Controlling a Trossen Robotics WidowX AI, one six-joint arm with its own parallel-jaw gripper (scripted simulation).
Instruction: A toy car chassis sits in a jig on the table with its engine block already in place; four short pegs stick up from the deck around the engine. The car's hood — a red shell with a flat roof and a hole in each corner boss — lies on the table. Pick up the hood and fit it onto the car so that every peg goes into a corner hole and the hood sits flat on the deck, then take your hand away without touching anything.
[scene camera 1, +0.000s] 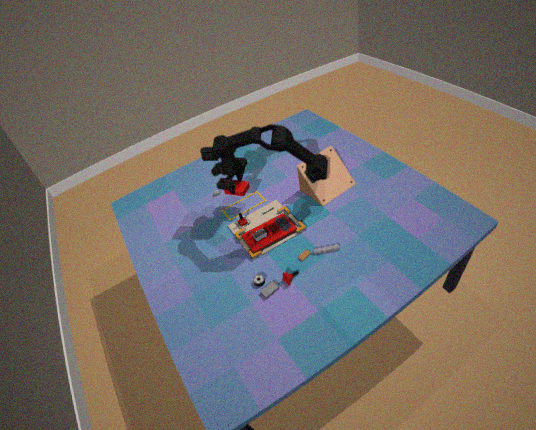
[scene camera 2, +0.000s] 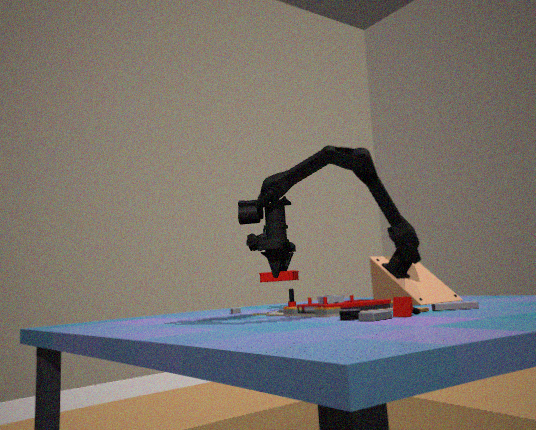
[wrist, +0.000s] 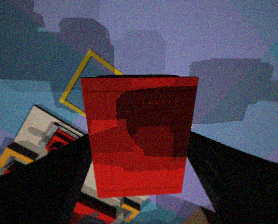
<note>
My gripper (scene camera 2: 279, 277) holds a red hood (wrist: 139, 126).
My gripper is seen too in scene camera 1 (scene camera 1: 236, 188) and in the wrist view (wrist: 139, 136).
</note>
